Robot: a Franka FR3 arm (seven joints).
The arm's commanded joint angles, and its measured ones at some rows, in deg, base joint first. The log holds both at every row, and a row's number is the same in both.
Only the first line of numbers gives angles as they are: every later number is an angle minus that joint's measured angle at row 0.
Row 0, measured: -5.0, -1.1, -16.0, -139.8, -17.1, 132.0, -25.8
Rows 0 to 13, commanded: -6.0, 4.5, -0.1, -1.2, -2.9, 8.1, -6.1; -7.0, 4.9, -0.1, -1.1, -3.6, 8.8, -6.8; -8.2, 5.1, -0.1, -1.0, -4.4, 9.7, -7.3; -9.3, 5.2, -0.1, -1.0, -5.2, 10.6, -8.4; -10.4, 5.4, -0.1, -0.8, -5.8, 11.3, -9.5; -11.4, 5.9, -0.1, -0.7, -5.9, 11.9, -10.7; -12.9, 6.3, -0.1, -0.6, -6.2, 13.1, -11.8; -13.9, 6.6, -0.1, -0.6, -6.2, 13.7, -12.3; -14.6, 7.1, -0.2, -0.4, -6.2, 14.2, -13.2; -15.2, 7.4, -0.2, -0.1, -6.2, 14.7, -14.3; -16.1, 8.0, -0.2, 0.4, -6.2, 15.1, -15.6; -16.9, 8.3, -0.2, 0.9, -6.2, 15.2, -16.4; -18.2, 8.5, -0.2, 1.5, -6.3, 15.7, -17.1; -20.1, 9.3, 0.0, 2.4, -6.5, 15.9, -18.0
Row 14, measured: -15.2, 2.7, 0.0, 0.6, -4.9, 12.3, -15.3
